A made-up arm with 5 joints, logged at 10 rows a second.
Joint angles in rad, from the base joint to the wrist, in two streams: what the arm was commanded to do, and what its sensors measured. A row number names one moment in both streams.
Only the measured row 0 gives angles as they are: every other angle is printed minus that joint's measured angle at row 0.
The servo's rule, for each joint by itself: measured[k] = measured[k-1] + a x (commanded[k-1-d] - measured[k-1]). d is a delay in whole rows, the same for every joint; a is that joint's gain. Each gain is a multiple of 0.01, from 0.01 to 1. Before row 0 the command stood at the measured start. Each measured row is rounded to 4 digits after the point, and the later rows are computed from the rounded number. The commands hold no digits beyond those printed.
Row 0, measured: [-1.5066 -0.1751 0.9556 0.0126 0.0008]
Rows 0 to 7, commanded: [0.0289 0.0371 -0.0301 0.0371 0.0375]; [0.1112 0.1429 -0.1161 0.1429 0.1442]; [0.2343 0.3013 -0.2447 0.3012 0.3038]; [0.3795 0.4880 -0.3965 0.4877 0.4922]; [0.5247 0.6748 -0.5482 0.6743 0.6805]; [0.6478 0.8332 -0.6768 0.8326 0.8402]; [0.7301 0.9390 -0.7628 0.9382 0.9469]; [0.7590 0.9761 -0.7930 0.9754 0.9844]
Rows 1 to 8, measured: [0.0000 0.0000 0.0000 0.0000 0.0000]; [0.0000 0.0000 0.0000 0.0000 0.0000]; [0.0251 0.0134 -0.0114 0.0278 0.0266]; [0.1000 0.0600 -0.0512 0.1141 0.1101]; [0.2168 0.1469 -0.1247 0.2544 0.2476]; [0.3583 0.2697 -0.2280 0.4294 0.4213]; [0.5031 0.4155 -0.3497 0.6131 0.6053]; [0.6290 0.5659 -0.4740 0.7777 0.7721]
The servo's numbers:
d 2
a 0.87 0.36 0.38 0.75 0.71

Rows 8 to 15, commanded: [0.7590 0.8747 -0.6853 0.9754 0.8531]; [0.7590 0.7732 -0.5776 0.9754 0.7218]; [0.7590 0.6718 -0.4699 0.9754 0.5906]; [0.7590 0.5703 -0.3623 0.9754 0.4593]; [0.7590 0.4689 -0.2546 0.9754 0.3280]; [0.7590 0.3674 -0.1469 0.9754 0.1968]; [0.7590 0.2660 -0.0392 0.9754 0.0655]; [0.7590 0.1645 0.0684 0.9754 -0.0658]
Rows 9 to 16, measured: [0.7170 0.7002 -0.5837 0.8981 0.8962]; [0.7535 0.7995 -0.6632 0.9561 0.9588]; [0.7583 0.8266 -0.6716 0.9706 0.8838]; [0.7589 0.8074 -0.6359 0.9742 0.7688]; [0.7590 0.7586 -0.5728 0.9751 0.6423]; [0.7590 0.6908 -0.4928 0.9753 0.5124]; [0.7590 0.6109 -0.4023 0.9754 0.3815]; [0.7590 0.5232 -0.3052 0.9754 0.2504]
